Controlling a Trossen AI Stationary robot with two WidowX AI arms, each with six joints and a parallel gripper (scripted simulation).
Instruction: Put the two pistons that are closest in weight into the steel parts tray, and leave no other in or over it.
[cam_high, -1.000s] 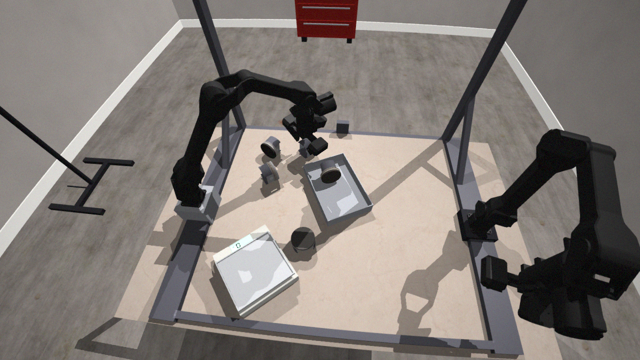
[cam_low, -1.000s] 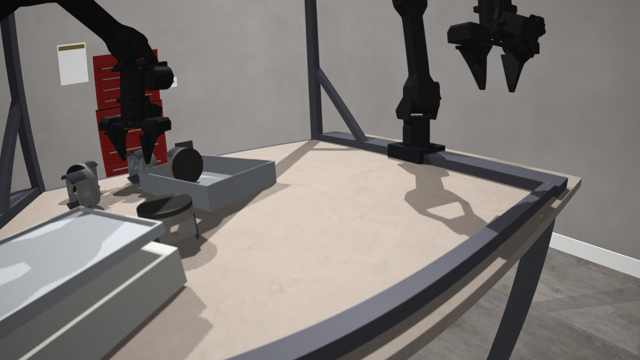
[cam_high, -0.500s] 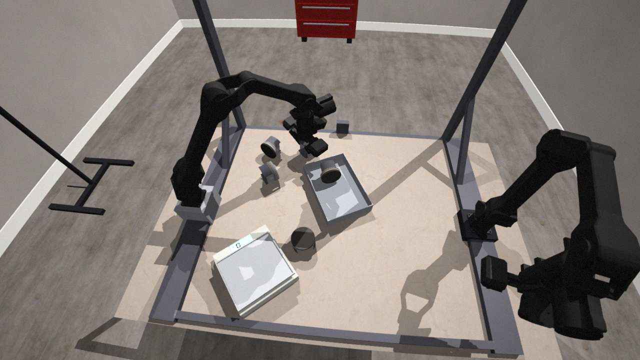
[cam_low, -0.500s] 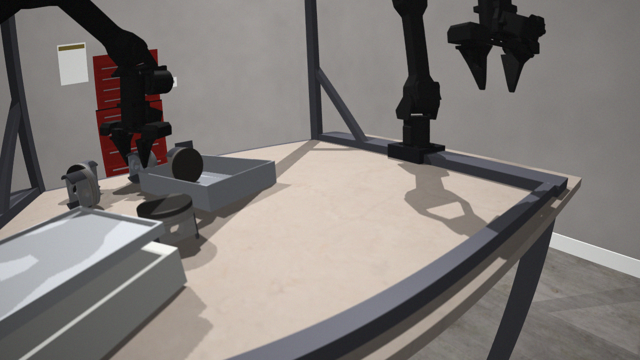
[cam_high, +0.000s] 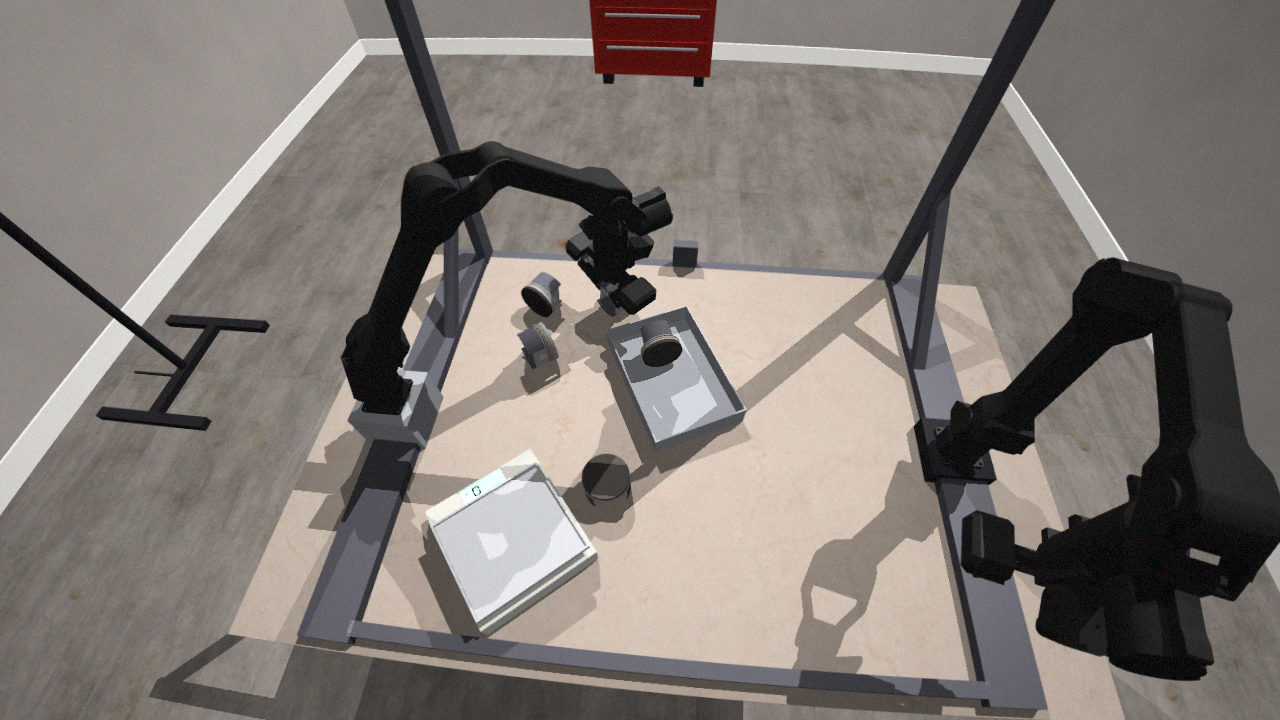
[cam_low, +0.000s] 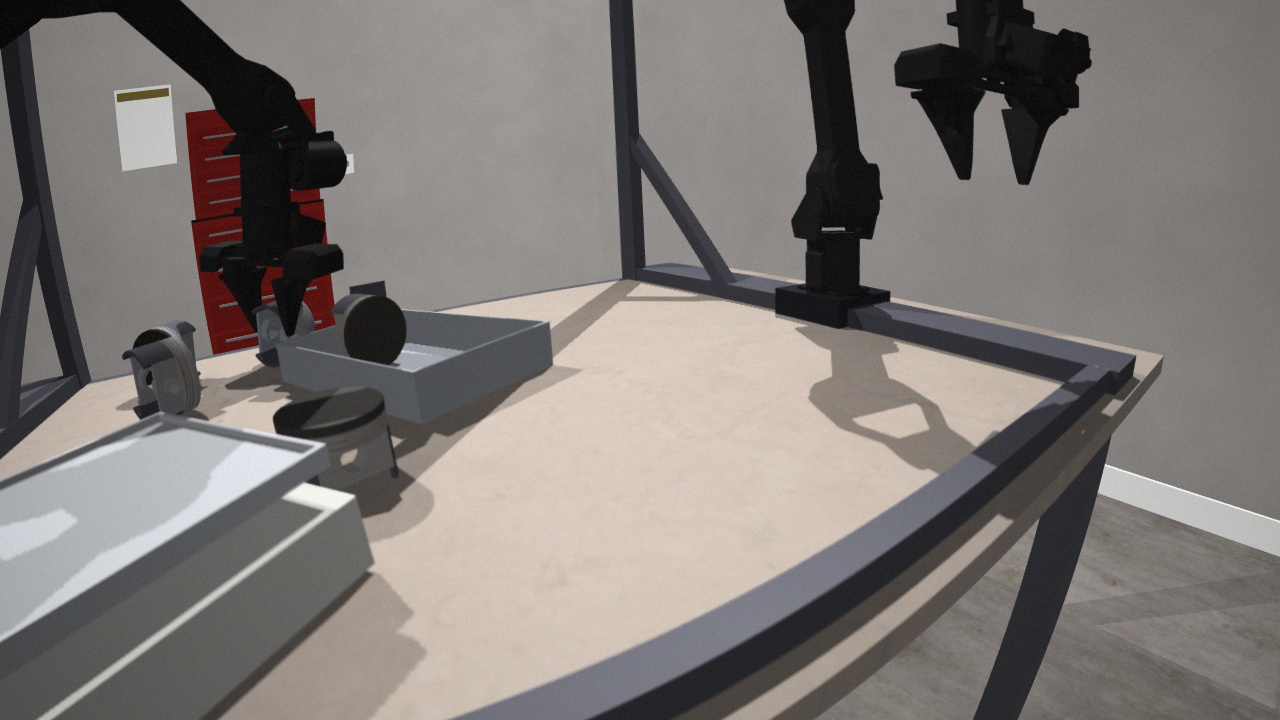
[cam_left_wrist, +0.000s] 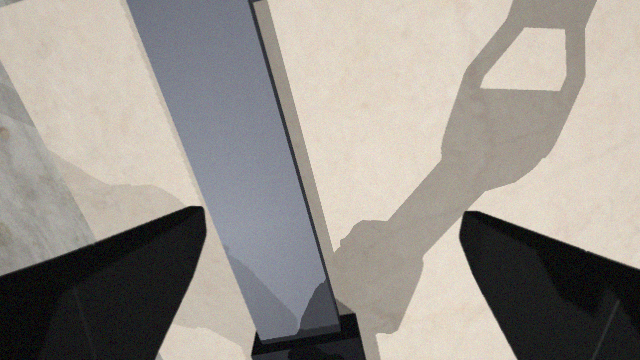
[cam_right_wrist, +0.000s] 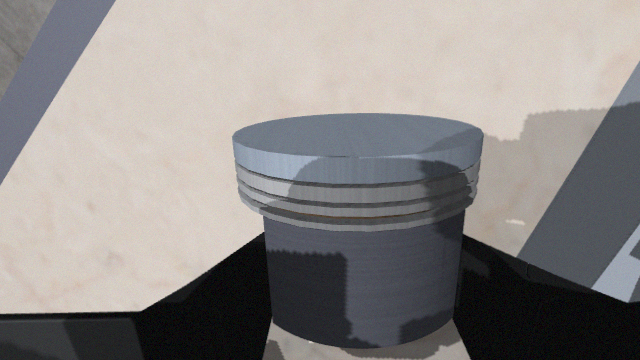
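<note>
Now: the steel parts tray 150 mm ahead of my right hand, 120 mm to the left of it and 60 mm below it. From my right hand the other things lie so: scale pan (460 mm ahead, 90 mm to the right, 20 mm below); then scale (450 mm ahead, 100 mm to the right, 40 mm below).
</note>
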